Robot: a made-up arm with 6 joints.
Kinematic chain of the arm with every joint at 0, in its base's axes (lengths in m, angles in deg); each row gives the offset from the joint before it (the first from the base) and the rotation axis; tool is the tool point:
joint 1: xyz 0 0 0.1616 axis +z
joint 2: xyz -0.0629 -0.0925 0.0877 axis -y
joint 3: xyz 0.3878 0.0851 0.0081 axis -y
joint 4: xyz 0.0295 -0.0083 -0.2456 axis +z
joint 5: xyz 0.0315 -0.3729 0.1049 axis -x
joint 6: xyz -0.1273 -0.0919 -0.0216 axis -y
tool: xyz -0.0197 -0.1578 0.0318
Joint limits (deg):
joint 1: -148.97..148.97
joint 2: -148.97..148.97
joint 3: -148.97..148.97
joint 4: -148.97..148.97
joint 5: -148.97..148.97
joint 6: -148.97..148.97
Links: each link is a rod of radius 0.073 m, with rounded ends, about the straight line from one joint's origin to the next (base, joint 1, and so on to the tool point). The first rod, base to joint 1, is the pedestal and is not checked.
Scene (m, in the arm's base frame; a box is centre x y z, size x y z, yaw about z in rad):
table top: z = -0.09
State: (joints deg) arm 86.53 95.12 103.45 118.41 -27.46 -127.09
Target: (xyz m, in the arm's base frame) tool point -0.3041 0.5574 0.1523
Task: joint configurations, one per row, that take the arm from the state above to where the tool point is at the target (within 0.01 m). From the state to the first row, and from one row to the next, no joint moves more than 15 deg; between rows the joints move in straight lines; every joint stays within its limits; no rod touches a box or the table.
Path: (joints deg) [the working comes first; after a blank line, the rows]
Joints at the target: -13.94 120.79 148.97 145.95 0.91 -123.23
Straight joint move there: clear.

1: 72.18 98.79 109.95 122.34 -23.41 -126.54
2: 57.82 102.45 116.46 126.28 -19.35 -125.99
3: 43.47 106.12 122.96 130.21 -15.30 -125.44
4: 29.12 109.79 129.46 134.15 -11.25 -124.89
5: 14.77 113.45 135.96 138.08 -7.19 -124.33
6: 0.41 117.12 142.47 142.02 -3.14 -123.78
7: -13.94 120.79 148.97 145.95 0.91 -123.23

